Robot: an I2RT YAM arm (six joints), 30 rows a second.
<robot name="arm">
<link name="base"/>
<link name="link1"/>
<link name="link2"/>
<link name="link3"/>
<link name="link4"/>
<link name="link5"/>
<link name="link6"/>
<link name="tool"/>
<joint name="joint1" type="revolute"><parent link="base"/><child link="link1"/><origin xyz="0 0 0.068" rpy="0 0 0"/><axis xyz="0 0 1"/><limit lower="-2.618" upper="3.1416"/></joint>
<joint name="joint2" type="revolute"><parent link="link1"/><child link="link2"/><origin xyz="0.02 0.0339 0.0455" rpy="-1.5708 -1.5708 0"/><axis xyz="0 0 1"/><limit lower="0" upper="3.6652"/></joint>
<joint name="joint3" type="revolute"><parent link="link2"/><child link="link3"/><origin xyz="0 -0.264 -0.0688" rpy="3.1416 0 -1.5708"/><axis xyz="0 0 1"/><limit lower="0" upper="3.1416"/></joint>
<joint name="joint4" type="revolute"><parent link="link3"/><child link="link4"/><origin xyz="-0.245 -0.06 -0.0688" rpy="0 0 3.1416"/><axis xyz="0 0 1"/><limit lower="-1.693" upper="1.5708"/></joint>
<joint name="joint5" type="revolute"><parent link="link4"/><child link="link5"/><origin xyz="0.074 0.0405 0.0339" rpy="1.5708 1.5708 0"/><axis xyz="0 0 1"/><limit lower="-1.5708" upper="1.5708"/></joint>
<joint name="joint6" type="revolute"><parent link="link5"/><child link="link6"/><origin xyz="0 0.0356 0.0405" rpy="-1.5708 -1.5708 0"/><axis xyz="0 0 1"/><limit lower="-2.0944" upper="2.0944"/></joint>
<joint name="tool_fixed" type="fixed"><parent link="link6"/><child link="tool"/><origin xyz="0 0 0" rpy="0 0 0"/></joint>
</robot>
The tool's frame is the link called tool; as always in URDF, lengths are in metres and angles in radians.
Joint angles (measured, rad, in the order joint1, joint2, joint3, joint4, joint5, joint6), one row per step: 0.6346, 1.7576, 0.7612, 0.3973, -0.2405, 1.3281; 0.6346, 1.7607, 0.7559, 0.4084, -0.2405, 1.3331; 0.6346, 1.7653, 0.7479, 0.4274, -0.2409, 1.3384; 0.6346, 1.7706, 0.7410, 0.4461, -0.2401, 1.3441; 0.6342, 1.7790, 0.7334, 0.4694, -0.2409, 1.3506; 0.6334, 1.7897, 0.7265, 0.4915, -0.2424, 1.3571; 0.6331, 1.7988, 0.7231, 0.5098, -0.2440, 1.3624; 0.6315, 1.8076, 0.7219, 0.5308, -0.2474, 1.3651; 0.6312, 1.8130, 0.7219, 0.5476, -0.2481, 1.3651; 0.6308, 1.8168, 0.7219, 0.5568, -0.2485, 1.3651
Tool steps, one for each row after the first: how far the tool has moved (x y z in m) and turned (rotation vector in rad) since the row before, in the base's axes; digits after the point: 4 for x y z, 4 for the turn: -0.0004, -0.0003, -0.0014, 0.0041, 0.0012, -0.0027; -0.0005, -0.0004, -0.0019, 0.0067, -0.0015, -0.0025; -0.0003, -0.0003, -0.0019, 0.0064, -0.0017, -0.0037; -0.0002, -0.0003, -0.0026, 0.0080, -0.0012, -0.0032; 0.0000, -0.0003, -0.0032, 0.0067, 0.0012, -0.0030; 0.0003, 0.0002, -0.0021, 0.0069, -0.0006, -0.0017; 0.0011, 0.0002, -0.0012, 0.0094, -0.0060, -0.0001; 0.0009, 0.0005, -0.0002, 0.0070, -0.0090, 0.0003; 0.0005, 0.0002, -0.0004, 0.0034, -0.0042, -0.0001
